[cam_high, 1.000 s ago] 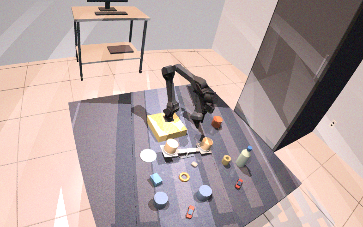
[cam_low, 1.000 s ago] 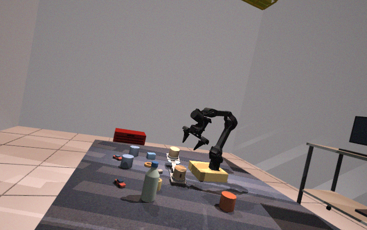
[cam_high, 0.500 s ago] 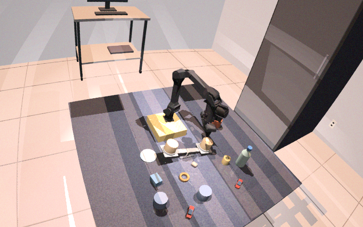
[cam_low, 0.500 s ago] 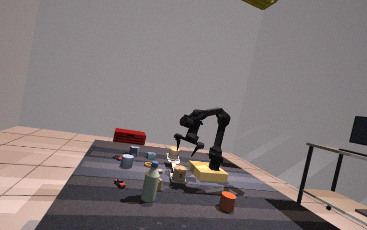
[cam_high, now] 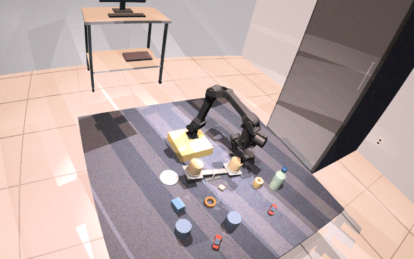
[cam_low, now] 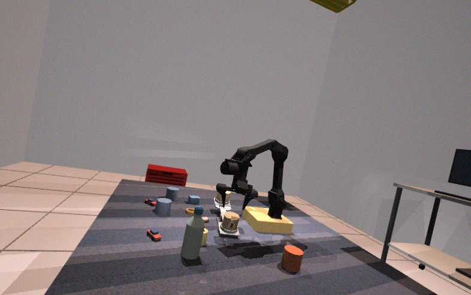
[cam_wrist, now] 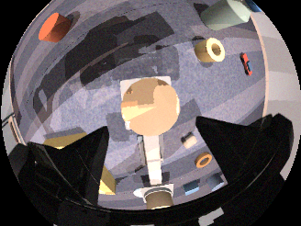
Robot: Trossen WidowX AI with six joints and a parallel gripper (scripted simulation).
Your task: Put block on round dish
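The grey block is 8 cm below my gripper tip. Also, from my gripper tip: green bottle 20 cm to the left, 17 cm ahead, 1 cm below; yellow spool 13 cm ahead, 10 cm to the left, 10 cm below; grey balance 13 cm to the right, 8 cm below, 1 cm ahead.
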